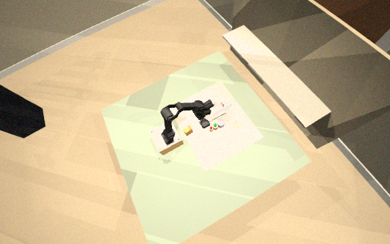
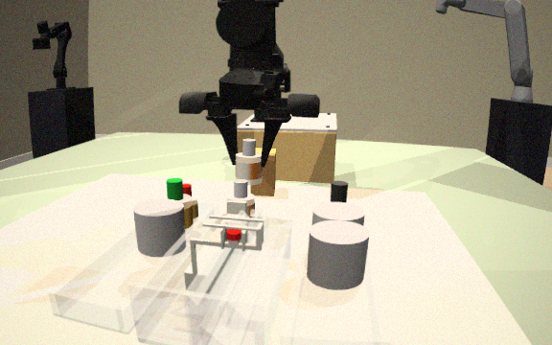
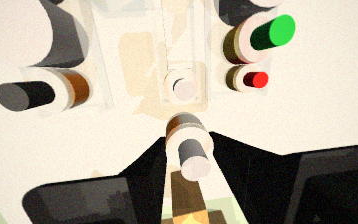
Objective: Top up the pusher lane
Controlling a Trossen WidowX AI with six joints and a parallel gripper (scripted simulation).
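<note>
The small brown box lies 13 cm behind my gripper tip and 4 cm below it. Round my gripper tip: red knob: 22 cm ahead, 3 cm to the left, 1 cm below; clear pusher lane: 19 cm ahead, 6 cm below, 2 cm to the left.
</note>
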